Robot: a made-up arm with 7 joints.
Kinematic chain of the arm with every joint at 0, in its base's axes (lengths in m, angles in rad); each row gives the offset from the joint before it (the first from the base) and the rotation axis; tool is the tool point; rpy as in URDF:
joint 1: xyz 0 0 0 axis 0.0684 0.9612 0.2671
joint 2: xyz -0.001 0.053 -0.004 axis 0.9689 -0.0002 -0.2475
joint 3: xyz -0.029 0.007 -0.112 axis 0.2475 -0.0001 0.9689
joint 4: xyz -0.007 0 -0.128 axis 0.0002 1 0
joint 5: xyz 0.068 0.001 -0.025 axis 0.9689 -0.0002 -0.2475
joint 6: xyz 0.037 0 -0.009 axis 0.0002 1 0
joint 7: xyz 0.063 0 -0.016 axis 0.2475 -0.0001 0.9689
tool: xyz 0 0 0 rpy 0 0.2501 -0.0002
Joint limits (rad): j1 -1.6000..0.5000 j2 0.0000..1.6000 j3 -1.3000..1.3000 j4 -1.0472..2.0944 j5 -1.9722..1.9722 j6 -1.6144..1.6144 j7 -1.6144..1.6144
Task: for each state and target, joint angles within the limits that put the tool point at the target. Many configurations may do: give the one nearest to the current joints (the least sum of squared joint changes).
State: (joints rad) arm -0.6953 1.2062 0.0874 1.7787 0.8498 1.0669 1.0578
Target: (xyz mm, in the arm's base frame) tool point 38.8 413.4 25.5
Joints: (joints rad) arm -0.8324 1.5162 -0.0557 1.7570 0.9488 1.3334 1.0578
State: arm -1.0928 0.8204 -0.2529 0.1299 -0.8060 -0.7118 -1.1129
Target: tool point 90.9 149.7 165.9
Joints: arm -1.5463 1.3117 0.0822 -0.5442 -0.7276 -0.8657 -1.1129
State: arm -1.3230 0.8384 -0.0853 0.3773 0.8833 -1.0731 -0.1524
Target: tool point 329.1 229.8 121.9
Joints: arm -1.5050 1.0595 0.0344 0.8180 0.9535 -0.7341 -0.1524
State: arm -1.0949 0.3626 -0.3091 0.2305 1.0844 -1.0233 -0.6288
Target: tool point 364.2 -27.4 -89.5
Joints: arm -1.2331 0.2888 -0.3007 0.6644 1.1999 -0.7673 -0.6288
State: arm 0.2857 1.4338 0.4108 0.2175 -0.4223 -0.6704 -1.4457
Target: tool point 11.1 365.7 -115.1
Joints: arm 0.5000 0.9191 0.6342 0.4230 -0.4944 -0.7512 -1.4457
